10 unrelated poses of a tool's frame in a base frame.
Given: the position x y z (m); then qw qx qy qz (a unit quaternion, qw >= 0).
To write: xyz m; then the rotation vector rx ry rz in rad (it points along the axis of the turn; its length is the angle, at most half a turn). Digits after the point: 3 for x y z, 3 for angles.
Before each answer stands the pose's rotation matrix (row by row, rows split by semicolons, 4 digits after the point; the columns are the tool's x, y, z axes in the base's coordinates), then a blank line. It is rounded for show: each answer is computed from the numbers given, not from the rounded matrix.
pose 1, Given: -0.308 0.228 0.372 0.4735 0.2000 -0.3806 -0.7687
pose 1, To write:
-0.4716 0.5757 -0.6679; -0.8802 -0.2619 0.3958; 0.0530 0.7746 0.6303

-0.308 0.228 0.372 0.489 -0.931 -1.881
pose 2, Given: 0.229 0.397 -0.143 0.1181 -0.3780 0.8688 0.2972
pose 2, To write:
-0.6863 -0.7270 -0.0195; -0.5866 0.5376 0.6057; -0.4299 0.4271 -0.7954

0.229 0.397 -0.143 -1.106 2.542 0.869
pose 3, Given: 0.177 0.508 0.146 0.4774 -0.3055 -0.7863 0.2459
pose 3, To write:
-0.3575 0.2456 -0.9010; 0.7152 0.6924 -0.0950; 0.6005 -0.6784 -0.4232

0.177 0.508 0.146 -0.746 -1.921 0.601
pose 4, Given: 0.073 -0.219 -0.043 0.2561 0.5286 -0.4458 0.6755
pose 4, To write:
-0.3100 -0.8173 0.4858; -0.1253 -0.4714 -0.8730; 0.9424 -0.3315 0.0437

0.073 -0.219 -0.043 1.435 -1.210 1.833
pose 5, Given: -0.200 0.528 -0.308 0.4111 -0.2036 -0.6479 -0.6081
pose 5, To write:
-0.5791 0.7638 -0.2851; -0.2362 0.1775 0.9554; 0.7803 0.6206 0.0776

-0.200 0.528 -0.308 -0.512 -1.631 -1.530
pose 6, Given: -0.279 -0.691 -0.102 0.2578 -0.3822 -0.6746 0.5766
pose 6, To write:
-0.5750 0.2183 -0.7885; 0.8129 0.0430 -0.5808; -0.0929 -0.9749 -0.2022

-0.279 -0.691 -0.102 -1.036 -1.829 1.564
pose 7, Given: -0.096 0.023 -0.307 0.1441 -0.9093 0.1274 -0.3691
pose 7, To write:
0.6951 -0.1253 0.7079; -0.3380 -0.9260 0.1680; 0.6345 -0.3561 -0.6860

-0.096 0.023 -0.307 -2.621 0.367 -1.064
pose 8, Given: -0.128 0.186 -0.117 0.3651 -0.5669 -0.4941 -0.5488
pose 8, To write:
-0.0906 0.9610 0.2614; 0.1595 -0.2451 0.9563; 0.9830 0.1284 -0.1310

-0.128 0.186 -0.117 -1.458 -1.271 -1.411
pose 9, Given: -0.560 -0.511 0.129 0.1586 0.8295 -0.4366 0.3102
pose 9, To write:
0.4264 -0.8227 0.3761; -0.6259 -0.5685 -0.5339; 0.6531 -0.0077 -0.7573

-0.560 -0.511 0.129 2.372 -1.248 0.887
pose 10, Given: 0.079 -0.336 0.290 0.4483 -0.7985 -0.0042 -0.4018
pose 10, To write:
0.6771 0.3669 0.6379; -0.3535 -0.5980 0.7193; 0.6454 -0.7125 -0.2752

0.079 -0.336 0.290 -1.976 -0.010 -0.994
